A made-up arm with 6 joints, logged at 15 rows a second.
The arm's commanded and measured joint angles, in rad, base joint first. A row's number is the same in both.
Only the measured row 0 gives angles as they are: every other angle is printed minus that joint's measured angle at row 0.
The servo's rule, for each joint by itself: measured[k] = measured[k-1] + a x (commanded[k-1-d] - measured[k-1]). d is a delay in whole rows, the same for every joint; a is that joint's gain. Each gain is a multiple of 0.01, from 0.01 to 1. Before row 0 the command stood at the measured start. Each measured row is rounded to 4 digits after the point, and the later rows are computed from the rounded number. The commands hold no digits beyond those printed.
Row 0, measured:
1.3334, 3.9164, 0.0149, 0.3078, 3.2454, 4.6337
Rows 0 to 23, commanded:
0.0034, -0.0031, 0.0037, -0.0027, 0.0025, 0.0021
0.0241, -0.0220, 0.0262, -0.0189, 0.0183, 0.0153
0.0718, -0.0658, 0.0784, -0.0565, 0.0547, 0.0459
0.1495, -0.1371, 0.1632, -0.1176, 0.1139, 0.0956
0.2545, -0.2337, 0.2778, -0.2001, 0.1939, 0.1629
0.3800, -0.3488, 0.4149, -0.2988, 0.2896, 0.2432
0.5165, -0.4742, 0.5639, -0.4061, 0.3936, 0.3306
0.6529, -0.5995, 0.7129, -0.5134, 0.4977, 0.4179
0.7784, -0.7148, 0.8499, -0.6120, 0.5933, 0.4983
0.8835, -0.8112, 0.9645, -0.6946, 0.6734, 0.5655
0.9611, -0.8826, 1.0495, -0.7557, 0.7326, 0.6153
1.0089, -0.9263, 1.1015, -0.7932, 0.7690, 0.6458
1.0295, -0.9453, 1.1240, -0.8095, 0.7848, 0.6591
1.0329, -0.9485, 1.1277, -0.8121, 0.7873, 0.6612
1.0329, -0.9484, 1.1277, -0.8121, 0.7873, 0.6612
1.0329, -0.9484, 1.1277, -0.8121, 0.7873, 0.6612
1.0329, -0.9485, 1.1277, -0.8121, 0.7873, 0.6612
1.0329, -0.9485, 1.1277, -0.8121, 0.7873, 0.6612
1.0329, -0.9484, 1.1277, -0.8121, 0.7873, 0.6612
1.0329, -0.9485, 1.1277, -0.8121, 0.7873, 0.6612
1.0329, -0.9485, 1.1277, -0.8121, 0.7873, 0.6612
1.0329, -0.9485, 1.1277, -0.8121, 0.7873, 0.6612
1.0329, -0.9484, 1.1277, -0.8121, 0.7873, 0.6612
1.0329, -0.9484, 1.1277, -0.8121, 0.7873, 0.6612
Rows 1 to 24, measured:
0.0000, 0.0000, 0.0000, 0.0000, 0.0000, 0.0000
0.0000, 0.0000, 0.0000, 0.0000, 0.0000, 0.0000
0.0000, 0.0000, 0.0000, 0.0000, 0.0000, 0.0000
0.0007, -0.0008, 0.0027, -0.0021, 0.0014, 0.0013
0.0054, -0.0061, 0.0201, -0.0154, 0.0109, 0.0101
0.0187, -0.0210, 0.0632, -0.0479, 0.0354, 0.0327
0.0449, -0.0500, 0.1372, -0.1030, 0.0794, 0.0723
0.0868, -0.0959, 0.2412, -0.1797, 0.1435, 0.1294
0.1454, -0.1591, 0.3697, -0.2738, 0.2253, 0.2011
0.2196, -0.2379, 0.5134, -0.3783, 0.3195, 0.2827
0.3063, -0.3283, 0.6610, -0.4850, 0.4193, 0.3679
0.4007, -0.4249, 0.8008, -0.5853, 0.5167, 0.4501
0.4973, -0.5215, 0.9219, -0.6716, 0.6045, 0.5228
0.5901, -0.6118, 1.0163, -0.7380, 0.6762, 0.5811
0.6739, -0.6904, 1.0793, -0.7816, 0.7282, 0.6219
0.7450, -0.7541, 1.1124, -0.8036, 0.7599, 0.6453
0.8026, -0.8027, 1.1237, -0.8103, 0.7752, 0.6553
0.8487, -0.8391, 1.1267, -0.8117, 0.7820, 0.6590
0.8855, -0.8664, 1.1274, -0.8120, 0.7850, 0.6604
0.9150, -0.8869, 1.1276, -0.8121, 0.7863, 0.6609
0.9386, -0.9023, 1.1277, -0.8121, 0.7869, 0.6611
0.9575, -0.9138, 1.1277, -0.8121, 0.7871, 0.6612
0.9726, -0.9225, 1.1277, -0.8121, 0.7872, 0.6612
0.9847, -0.9290, 1.1277, -0.8121, 0.7873, 0.6612
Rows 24 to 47, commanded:
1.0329, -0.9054, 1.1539, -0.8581, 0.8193, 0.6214
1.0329, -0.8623, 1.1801, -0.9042, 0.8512, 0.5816
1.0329, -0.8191, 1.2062, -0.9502, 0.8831, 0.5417
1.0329, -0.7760, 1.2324, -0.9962, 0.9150, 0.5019
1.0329, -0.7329, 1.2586, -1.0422, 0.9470, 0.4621
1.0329, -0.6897, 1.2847, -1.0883, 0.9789, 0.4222
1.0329, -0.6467, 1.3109, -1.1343, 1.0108, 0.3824
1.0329, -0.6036, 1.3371, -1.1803, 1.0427, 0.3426
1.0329, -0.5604, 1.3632, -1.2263, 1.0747, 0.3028
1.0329, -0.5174, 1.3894, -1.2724, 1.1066, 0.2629
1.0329, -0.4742, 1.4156, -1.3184, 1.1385, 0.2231
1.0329, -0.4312, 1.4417, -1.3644, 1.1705, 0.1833
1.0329, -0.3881, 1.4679, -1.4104, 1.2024, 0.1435
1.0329, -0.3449, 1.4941, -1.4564, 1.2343, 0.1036
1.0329, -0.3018, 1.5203, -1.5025, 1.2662, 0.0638
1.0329, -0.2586, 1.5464, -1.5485, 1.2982, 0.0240
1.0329, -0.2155, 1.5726, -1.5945, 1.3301, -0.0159
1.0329, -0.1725, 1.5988, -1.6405, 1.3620, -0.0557
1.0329, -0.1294, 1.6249, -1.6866, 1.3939, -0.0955
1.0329, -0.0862, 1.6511, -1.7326, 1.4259, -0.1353
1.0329, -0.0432, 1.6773, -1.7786, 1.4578, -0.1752
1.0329, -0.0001, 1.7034, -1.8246, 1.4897, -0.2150
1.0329, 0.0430, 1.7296, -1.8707, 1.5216, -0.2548
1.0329, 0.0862, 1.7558, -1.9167, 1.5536, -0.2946
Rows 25 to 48, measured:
0.9943, -0.9339, 1.1277, -0.8121, 0.7873, 0.6612
1.0020, -0.9375, 1.1277, -0.8121, 0.7873, 0.6612
1.0082, -0.9402, 1.1277, -0.8121, 0.7873, 0.6612
1.0131, -0.9315, 1.1471, -0.8484, 0.8052, 0.6361
1.0171, -0.9142, 1.1715, -0.8925, 0.8310, 0.6018
1.0203, -0.8904, 1.1972, -0.9381, 0.8602, 0.5639
1.0228, -0.8618, 1.2232, -0.9840, 0.8909, 0.5248
1.0248, -0.8296, 1.2494, -1.0300, 0.9223, 0.4853
1.0264, -0.7946, 1.2755, -1.0761, 0.9540, 0.4455
1.0277, -0.7576, 1.3017, -1.1221, 0.9858, 0.4057
1.0287, -0.7191, 1.3279, -1.1681, 1.0177, 0.3659
1.0295, -0.6794, 1.3540, -1.2141, 1.0496, 0.3261
1.0302, -0.6389, 1.3802, -1.2602, 1.0815, 0.2863
1.0307, -0.5977, 1.4064, -1.3062, 1.1134, 0.2465
1.0311, -0.5561, 1.4325, -1.3522, 1.1454, 0.2067
1.0315, -0.5141, 1.4587, -1.3982, 1.1773, 0.1669
1.0318, -0.4718, 1.4849, -1.4442, 1.2092, 0.1270
1.0320, -0.4293, 1.5111, -1.4903, 1.2411, 0.0872
1.0322, -0.3866, 1.5372, -1.5363, 1.2731, 0.0474
1.0323, -0.3438, 1.5634, -1.5823, 1.3050, 0.0075
1.0324, -0.3010, 1.5896, -1.6283, 1.3369, -0.0323
1.0325, -0.2581, 1.6157, -1.6744, 1.3688, -0.0721
1.0326, -0.2151, 1.6419, -1.7204, 1.4008, -0.1119
1.0327, -0.1721, 1.6681, -1.7664, 1.4327, -0.1518

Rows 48 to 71, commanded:
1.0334, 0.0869, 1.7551, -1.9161, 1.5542, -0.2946
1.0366, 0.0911, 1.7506, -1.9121, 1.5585, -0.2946
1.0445, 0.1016, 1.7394, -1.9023, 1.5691, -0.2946
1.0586, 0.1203, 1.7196, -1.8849, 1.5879, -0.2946
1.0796, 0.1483, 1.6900, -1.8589, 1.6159, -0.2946
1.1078, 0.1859, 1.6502, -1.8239, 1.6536, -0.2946
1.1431, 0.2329, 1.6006, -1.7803, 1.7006, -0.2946
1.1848, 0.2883, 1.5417, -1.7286, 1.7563, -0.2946
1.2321, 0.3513, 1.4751, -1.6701, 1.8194, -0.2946
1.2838, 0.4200, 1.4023, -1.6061, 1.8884, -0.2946
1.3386, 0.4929, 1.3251, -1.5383, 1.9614, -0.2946
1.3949, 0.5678, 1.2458, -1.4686, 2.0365, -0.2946
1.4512, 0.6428, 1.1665, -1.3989, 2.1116, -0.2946
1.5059, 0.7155, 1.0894, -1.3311, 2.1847, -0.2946
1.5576, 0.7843, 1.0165, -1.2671, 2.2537, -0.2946
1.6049, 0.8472, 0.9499, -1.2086, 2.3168, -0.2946
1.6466, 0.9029, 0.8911, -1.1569, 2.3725, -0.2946
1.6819, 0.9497, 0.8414, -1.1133, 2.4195, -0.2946
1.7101, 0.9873, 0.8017, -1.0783, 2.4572, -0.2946
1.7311, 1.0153, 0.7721, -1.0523, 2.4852, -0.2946
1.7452, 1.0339, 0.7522, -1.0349, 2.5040, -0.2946
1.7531, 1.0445, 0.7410, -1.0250, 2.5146, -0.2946
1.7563, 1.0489, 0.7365, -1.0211, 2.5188, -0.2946
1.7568, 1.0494, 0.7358, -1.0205, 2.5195, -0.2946
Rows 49 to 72, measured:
1.0327, -0.1291, 1.6942, -1.8124, 1.4646, -0.1916
1.0327, -0.0861, 1.7204, -1.8585, 1.4965, -0.2314
1.0327, -0.0430, 1.7466, -1.9045, 1.5285, -0.2712
1.0328, -0.0105, 1.7529, -1.9137, 1.5429, -0.2859
1.0336, 0.0149, 1.7512, -1.9124, 1.5516, -0.2914
1.0358, 0.0366, 1.7425, -1.9044, 1.5614, -0.2934
1.0404, 0.0575, 1.7256, -1.8890, 1.5762, -0.2942
1.0482, 0.0802, 1.6993, -1.8652, 1.5984, -0.2945
1.0601, 0.1066, 1.6630, -1.8326, 1.6293, -0.2946
1.0767, 0.1382, 1.6168, -1.7913, 1.6692, -0.2946
1.0983, 0.1757, 1.5612, -1.7418, 1.7180, -0.2946
1.1251, 0.2196, 1.4975, -1.6852, 1.7748, -0.2946
1.1568, 0.2697, 1.4271, -1.6227, 1.8384, -0.2946
1.1932, 0.3255, 1.3516, -1.5560, 1.9073, -0.2946
1.2335, 0.3861, 1.2733, -1.4870, 1.9797, -0.2946
1.2770, 0.4503, 1.1943, -1.4174, 2.0536, -0.2946
1.3228, 0.5166, 1.1167, -1.3492, 2.1270, -0.2946
1.3698, 0.5835, 1.0426, -1.2843, 2.1980, -0.2946
1.4168, 0.6494, 0.9740, -1.2245, 2.2645, -0.2946
1.4628, 0.7128, 0.9127, -1.1711, 2.3250, -0.2946
1.5066, 0.7720, 0.8599, -1.1254, 2.3779, -0.2946
1.5473, 0.8258, 0.8168, -1.0882, 2.4223, -0.2946
1.5841, 0.8732, 0.7837, -1.0598, 2.4575, -0.2946
1.6163, 0.9134, 0.7604, -1.0401, 2.4835, -0.2946

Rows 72 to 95, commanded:
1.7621, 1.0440, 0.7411, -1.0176, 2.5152, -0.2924
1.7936, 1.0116, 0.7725, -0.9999, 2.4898, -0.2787
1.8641, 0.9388, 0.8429, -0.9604, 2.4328, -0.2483
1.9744, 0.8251, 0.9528, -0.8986, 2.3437, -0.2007
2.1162, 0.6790, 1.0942, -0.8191, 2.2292, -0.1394
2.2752, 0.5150, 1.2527, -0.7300, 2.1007, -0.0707
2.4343, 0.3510, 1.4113, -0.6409, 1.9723, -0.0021
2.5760, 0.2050, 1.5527, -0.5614, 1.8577, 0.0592
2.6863, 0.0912, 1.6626, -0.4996, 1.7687, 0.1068
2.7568, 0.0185, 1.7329, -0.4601, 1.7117, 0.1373
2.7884, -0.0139, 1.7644, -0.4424, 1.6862, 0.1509
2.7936, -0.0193, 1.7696, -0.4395, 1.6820, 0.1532
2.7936, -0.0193, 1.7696, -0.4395, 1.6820, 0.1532
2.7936, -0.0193, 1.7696, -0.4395, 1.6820, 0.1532
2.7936, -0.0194, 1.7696, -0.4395, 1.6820, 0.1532
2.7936, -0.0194, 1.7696, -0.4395, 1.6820, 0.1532
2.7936, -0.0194, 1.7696, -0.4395, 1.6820, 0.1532
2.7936, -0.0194, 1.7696, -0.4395, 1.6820, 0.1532
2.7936, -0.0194, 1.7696, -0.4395, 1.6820, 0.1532
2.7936, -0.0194, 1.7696, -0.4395, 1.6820, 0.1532
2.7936, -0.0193, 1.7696, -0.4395, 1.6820, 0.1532
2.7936, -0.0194, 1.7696, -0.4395, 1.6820, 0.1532
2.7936, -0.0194, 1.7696, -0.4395, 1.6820, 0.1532
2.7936, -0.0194, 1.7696, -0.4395, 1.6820, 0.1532
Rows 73 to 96, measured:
1.6437, 0.9462, 0.7460, -1.0282, 2.5009, -0.2946
1.6662, 0.9719, 0.7390, -1.0226, 2.5109, -0.2946
1.6843, 0.9913, 0.7366, -1.0209, 2.5157, -0.2946
1.6999, 1.0045, 0.7399, -1.0183, 2.5154, -0.2932
1.7186, 1.0063, 0.7640, -1.0038, 2.5011, -0.2841
1.7477, 0.9894, 0.8224, -0.9695, 2.4629, -0.2615
1.7930, 0.9483, 0.9189, -0.9135, 2.3961, -0.2232
1.8576, 0.8810, 1.0486, -0.8389, 2.3026, -0.1704
1.9411, 0.7895, 1.1996, -0.7529, 2.1895, -0.1076
2.0397, 0.6799, 1.3563, -0.6644, 2.0679, -0.0411
2.1470, 0.5612, 1.5016, -0.5830, 1.9502, 0.0221
2.2549, 0.4437, 1.6207, -0.5171, 1.8486, 0.0755
2.3553, 0.3374, 1.7037, -0.4721, 1.7719, 0.1144
2.4419, 0.2496, 1.7486, -0.4486, 1.7239, 0.1374
2.5122, 0.1824, 1.7641, -0.4414, 1.7004, 0.1474
2.5685, 0.1320, 1.7682, -0.4399, 1.6901, 0.1511
2.6135, 0.0942, 1.7692, -0.4396, 1.6856, 0.1524
2.6495, 0.0658, 1.7695, -0.4395, 1.6836, 0.1529
2.6783, 0.0445, 1.7696, -0.4395, 1.6827, 0.1531
2.7014, 0.0285, 1.7696, -0.4395, 1.6823, 0.1532
2.7198, 0.0165, 1.7696, -0.4395, 1.6821, 0.1532
2.7346, 0.0075, 1.7696, -0.4395, 1.6820, 0.1532
2.7464, 0.0008, 1.7696, -0.4395, 1.6820, 0.1532
2.7558, -0.0042, 1.7696, -0.4395, 1.6820, 0.1532

